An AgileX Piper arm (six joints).
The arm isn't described. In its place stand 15 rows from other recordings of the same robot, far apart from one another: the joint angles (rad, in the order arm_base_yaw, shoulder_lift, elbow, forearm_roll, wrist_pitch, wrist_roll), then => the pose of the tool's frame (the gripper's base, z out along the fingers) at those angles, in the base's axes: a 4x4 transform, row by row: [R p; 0 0 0 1], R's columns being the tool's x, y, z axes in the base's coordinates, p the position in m.
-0.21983, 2.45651, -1.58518, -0.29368, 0.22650, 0.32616 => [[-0.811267, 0.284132, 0.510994, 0.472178], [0.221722, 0.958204, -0.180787, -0.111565], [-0.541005, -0.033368, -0.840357, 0.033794], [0, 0, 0, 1]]
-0.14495, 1.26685, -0.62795, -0.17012, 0.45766, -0.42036 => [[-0.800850, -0.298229, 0.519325, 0.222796], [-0.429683, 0.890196, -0.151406, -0.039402], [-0.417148, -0.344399, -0.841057, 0.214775], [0, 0, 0, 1]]
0.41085, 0.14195, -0.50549, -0.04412, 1.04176, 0.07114 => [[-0.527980, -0.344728, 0.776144, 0.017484], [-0.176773, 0.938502, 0.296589, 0.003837], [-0.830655, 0.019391, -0.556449, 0.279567], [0, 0, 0, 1]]
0.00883, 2.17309, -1.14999, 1.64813, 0.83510, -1.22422 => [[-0.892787, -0.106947, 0.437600, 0.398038], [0.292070, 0.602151, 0.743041, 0.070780], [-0.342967, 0.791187, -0.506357, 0.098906], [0, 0, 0, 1]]
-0.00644, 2.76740, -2.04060, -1.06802, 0.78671, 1.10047 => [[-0.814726, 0.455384, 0.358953, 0.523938], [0.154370, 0.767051, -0.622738, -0.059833], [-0.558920, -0.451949, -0.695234, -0.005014], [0, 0, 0, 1]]
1.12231, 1.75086, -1.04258, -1.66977, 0.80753, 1.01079 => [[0.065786, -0.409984, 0.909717, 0.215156], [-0.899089, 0.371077, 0.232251, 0.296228], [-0.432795, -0.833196, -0.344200, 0.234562], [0, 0, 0, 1]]
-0.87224, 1.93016, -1.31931, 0.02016, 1.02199, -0.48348 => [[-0.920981, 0.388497, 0.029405, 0.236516], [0.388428, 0.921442, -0.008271, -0.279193], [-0.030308, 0.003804, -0.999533, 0.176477], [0, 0, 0, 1]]
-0.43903, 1.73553, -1.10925, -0.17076, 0.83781, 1.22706 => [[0.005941, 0.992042, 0.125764, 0.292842], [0.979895, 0.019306, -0.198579, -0.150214], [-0.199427, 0.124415, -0.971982, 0.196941], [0, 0, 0, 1]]
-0.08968, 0.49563, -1.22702, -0.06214, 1.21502, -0.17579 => [[-0.404565, 0.064795, 0.912211, 0.008529], [-0.160257, 0.977029, -0.140473, -0.006086], [-0.900358, -0.203019, -0.384888, 0.454366], [0, 0, 0, 1]]
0.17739, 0.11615, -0.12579, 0.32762, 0.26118, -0.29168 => [[-0.154602, -0.252839, 0.955076, 0.058786], [-0.001830, 0.966771, 0.255638, 0.018221], [-0.987975, 0.037774, -0.149927, 0.226567], [0, 0, 0, 1]]
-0.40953, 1.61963, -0.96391, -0.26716, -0.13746, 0.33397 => [[-0.360924, 0.393741, 0.845400, 0.329649], [0.232011, 0.915912, -0.327530, -0.139503], [-0.903274, 0.077928, -0.421927, 0.248311], [0, 0, 0, 1]]
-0.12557, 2.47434, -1.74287, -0.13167, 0.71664, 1.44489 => [[-0.077360, 0.976880, 0.199299, 0.473938], [0.988538, 0.101150, -0.112081, -0.067737], [-0.129649, 0.188344, -0.973508, 0.045809], [0, 0, 0, 1]]
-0.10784, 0.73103, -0.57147, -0.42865, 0.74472, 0.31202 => [[-0.695784, 0.295900, 0.654467, 0.126386], [0.063609, 0.933001, -0.354208, -0.039468], [-0.715429, -0.204822, -0.667990, 0.283303], [0, 0, 0, 1]]
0.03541, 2.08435, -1.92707, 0.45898, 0.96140, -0.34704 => [[-0.810691, -0.293993, 0.506308, 0.469854], [-0.095213, 0.919473, 0.381449, 0.049724], [-0.577680, 0.261030, -0.773401, 0.283995], [0, 0, 0, 1]]
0.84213, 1.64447, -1.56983, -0.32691, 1.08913, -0.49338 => [[-0.085360, -0.845078, 0.527785, 0.254285], [-0.965985, 0.199973, 0.163961, 0.246015], [-0.244103, -0.495836, -0.833403, 0.351086], [0, 0, 0, 1]]
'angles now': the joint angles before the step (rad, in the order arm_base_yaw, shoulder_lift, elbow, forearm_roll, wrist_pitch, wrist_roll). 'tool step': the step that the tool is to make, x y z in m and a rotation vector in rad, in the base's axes. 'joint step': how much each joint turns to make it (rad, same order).
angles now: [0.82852, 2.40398, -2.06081, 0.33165, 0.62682, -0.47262]
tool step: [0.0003, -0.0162, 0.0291, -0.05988, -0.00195, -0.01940]
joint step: [-0.01512, -0.06688, -0.00069, -0.09480, 0.10190, 0.06985]
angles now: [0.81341, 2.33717, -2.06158, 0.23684, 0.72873, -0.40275]
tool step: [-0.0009, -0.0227, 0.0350, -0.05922, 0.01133, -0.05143]
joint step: [-0.02133, -0.08175, 0.00031, -0.08714, 0.12286, 0.08348]
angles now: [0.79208, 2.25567, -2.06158, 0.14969, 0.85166, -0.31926]
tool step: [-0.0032, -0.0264, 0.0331, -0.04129, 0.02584, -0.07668]
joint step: [-0.02615, -0.08675, 0.01415, -0.05865, 0.11303, 0.08275]
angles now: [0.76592, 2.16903, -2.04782, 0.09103, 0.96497, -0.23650]
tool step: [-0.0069, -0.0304, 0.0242, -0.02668, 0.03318, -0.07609]
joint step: [-0.03286, -0.10130, 0.06951, -0.02746, 0.07071, 0.05795]
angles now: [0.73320, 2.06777, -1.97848, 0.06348, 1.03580, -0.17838]
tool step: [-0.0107, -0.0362, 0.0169, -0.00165, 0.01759, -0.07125]
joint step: [-0.04455, -0.12968, 0.13909, -0.00546, 0.00337, 0.03122]
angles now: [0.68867, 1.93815, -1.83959, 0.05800, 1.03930, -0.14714]
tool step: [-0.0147, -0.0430, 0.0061, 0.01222, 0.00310, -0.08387]
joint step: [-0.05989, -0.15189, 0.20004, -0.00038, -0.05446, 0.02411]
